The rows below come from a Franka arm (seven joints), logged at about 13 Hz.
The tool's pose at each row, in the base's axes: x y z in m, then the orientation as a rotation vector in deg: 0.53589, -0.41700, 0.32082, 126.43, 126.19, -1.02; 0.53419, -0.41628, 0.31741, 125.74, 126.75, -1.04; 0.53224, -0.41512, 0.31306, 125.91, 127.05, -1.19; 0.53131, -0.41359, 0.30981, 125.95, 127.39, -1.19; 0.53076, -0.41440, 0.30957, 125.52, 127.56, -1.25; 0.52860, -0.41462, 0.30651, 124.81, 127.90, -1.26; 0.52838, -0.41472, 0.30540, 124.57, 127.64, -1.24; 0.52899, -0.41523, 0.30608, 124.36, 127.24, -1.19; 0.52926, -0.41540, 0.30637, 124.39, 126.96, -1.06; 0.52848, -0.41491, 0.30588, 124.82, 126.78, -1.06; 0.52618, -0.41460, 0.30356, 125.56, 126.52, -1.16; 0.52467, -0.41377, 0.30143, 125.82, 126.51, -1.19; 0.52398, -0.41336, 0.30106, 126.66, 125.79, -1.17
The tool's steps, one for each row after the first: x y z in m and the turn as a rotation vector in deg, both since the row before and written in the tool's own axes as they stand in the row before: 0.00080, -0.00173, 0.00338, -0.06, -0.07, -0.57; 0.00129, -0.00198, 0.00430, 0.30, 0.17, -0.06; 0.00161, -0.00093, 0.00321, 0.19, 0.19, -0.14; -0.00080, -0.00056, 0.00026, -0.10, -0.16, -0.27; -0.00012, -0.00217, 0.00306, -0.18, -0.19, -0.48; -0.00007, -0.00023, 0.00111, -0.26, -0.25, 0.01; -0.00054, 0.00060, -0.00066, -0.32, -0.29, 0.09; -0.00019, 0.00027, -0.00028, -0.18, -0.07, 0.14; 0.00052, -0.00078, 0.00046, 0.13, 0.12, 0.28; 0.00042, -0.00233, 0.00227, 0.29, 0.19, 0.45; 0.00091, -0.00153, 0.00208, 0.14, 0.11, 0.12; 0.00042, -0.00069, 0.00035, 0.06, 0.07, 0.71
